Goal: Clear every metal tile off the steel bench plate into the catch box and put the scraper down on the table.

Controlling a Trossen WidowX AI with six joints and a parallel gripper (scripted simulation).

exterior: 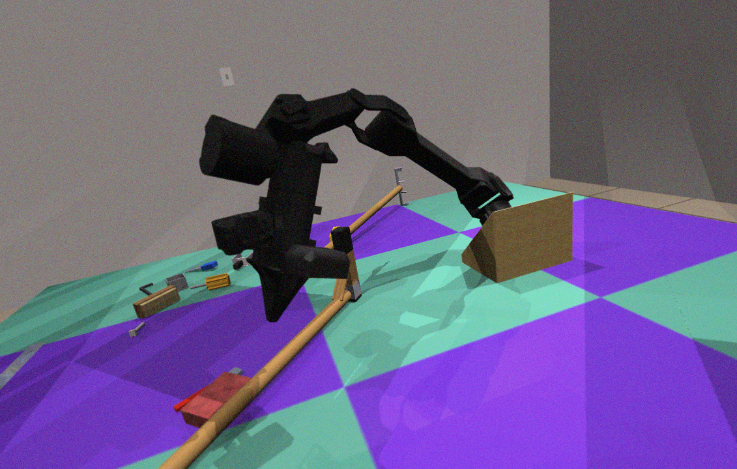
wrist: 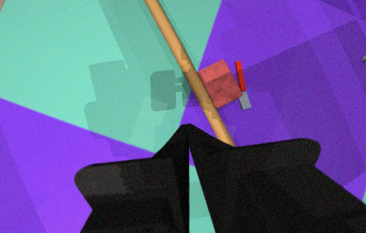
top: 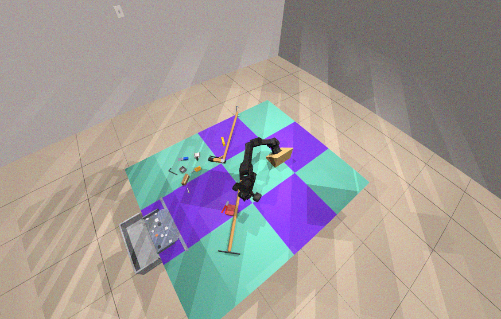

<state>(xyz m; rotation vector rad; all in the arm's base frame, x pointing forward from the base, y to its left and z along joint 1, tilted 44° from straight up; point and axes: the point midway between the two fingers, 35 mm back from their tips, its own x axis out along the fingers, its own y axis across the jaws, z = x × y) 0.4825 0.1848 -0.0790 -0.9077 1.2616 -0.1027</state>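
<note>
My gripper tip is 6 cm above the long scraper, 5 cm short of it and 3 cm to the left of it. Round my gripper tip: red block 11 cm below, 9 cm ahead, 4 cm to the right; wooden block 45 cm to the right, 23 cm ahead, 10 cm below; orange screwdriver 49 cm to the right, 11 cm ahead, 10 cm below.
</note>
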